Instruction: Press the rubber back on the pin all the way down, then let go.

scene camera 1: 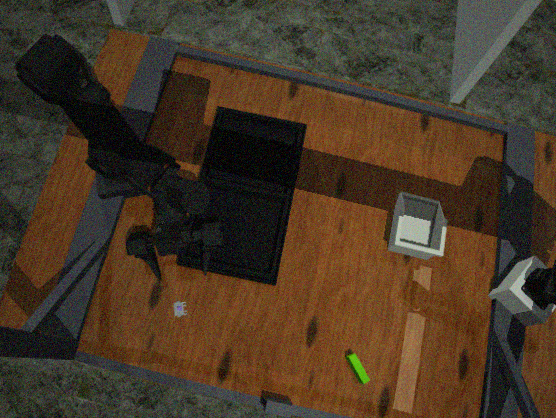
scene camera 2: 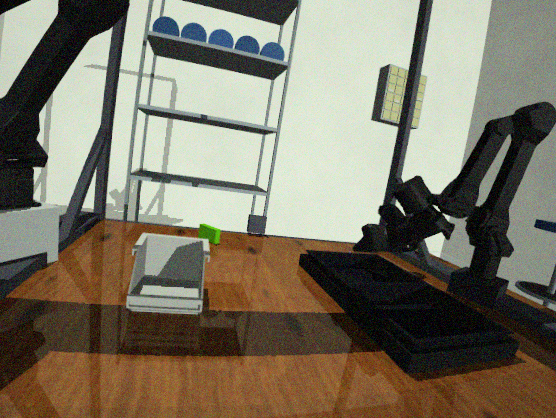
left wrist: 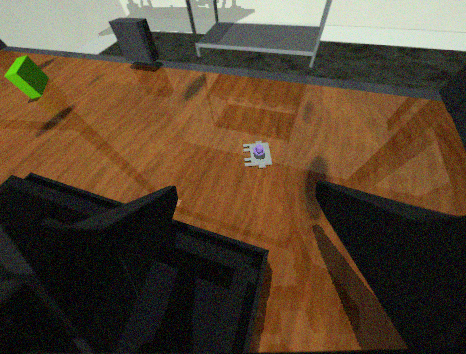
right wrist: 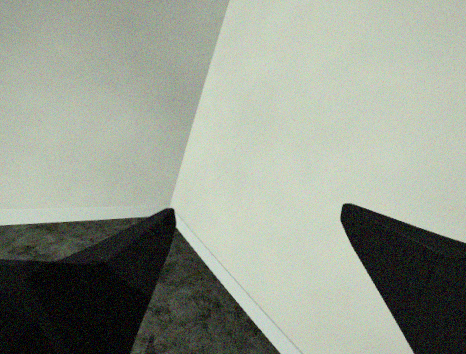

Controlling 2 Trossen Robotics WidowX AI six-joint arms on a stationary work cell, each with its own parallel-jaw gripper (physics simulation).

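Observation:
The pin is a small light-grey flat piece with several prongs. It lies on the wooden table at the lower left in scene camera 1. The purple rubber back sits upright on its middle; how far down it sits is too small to tell. The pin does not show in scene camera 2. My left gripper is open and empty, above the table at the black tray's near-left corner, apart from the pin. My right gripper is open and empty, facing the walls and floor, away from the table.
A black two-part tray lies beside and partly under the left arm. A grey open bin stands at the other side of the table. A green block lies near the table's edge.

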